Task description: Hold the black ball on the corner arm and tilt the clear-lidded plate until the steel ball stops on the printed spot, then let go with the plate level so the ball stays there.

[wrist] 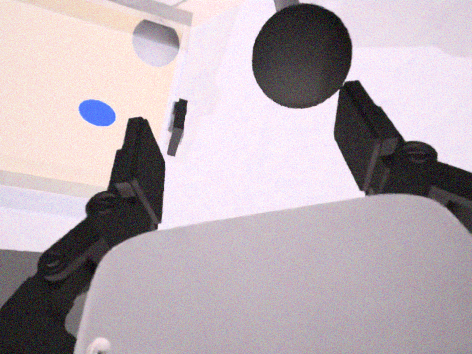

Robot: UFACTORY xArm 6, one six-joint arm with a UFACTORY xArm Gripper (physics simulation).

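The black ball (302, 55) is at the upper middle right in the wrist view, with a bit of its grey post (286, 4) showing above it. My gripper (245, 124) is wide open with nothing between its fingers. The black ball lies beyond the fingertips, closer to the right one in the view. The clear-lidded plate (45, 65) shows in part at the upper left, with a cream floor. The steel ball (156, 42) is near the plate's upper right corner, apart from the printed blue spot (97, 112). Most of the corner arm is out of view.
A small dark bracket (178, 122) is at the plate's right side, close to the left finger in the view. The plate's pale wall (45, 185) runs along its lower side, behind the left finger. A grey gripper body (280, 280) covers the bottom of the view.
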